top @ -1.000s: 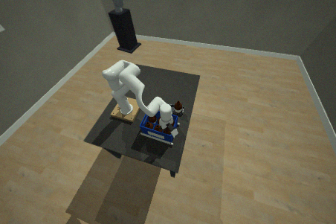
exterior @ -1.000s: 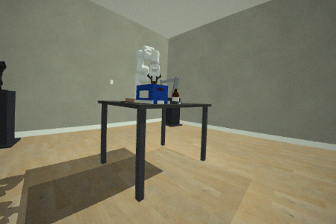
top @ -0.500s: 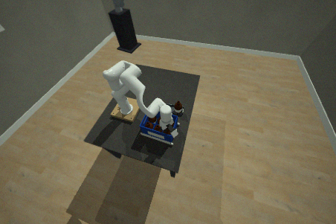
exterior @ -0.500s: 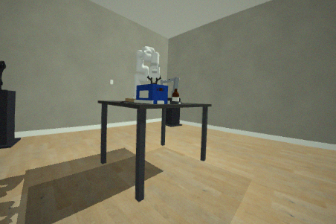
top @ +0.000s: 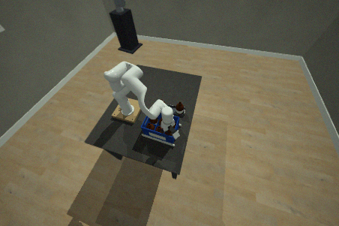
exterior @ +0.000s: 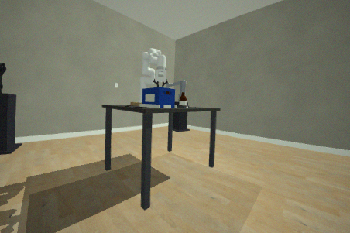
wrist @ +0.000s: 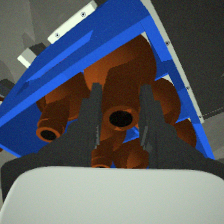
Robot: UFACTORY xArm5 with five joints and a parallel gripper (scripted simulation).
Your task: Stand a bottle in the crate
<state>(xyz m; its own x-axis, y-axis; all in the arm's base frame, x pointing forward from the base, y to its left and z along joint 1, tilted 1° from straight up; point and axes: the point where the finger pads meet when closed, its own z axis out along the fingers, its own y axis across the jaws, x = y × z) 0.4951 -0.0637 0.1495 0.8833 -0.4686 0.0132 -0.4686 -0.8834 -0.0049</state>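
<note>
The blue crate lies 90 mm behind my hand, 30 mm to the left of it and 100 mm below it. Also, from my hand: tray: 110 mm behind, 260 mm to the left, 170 mm below.
</note>
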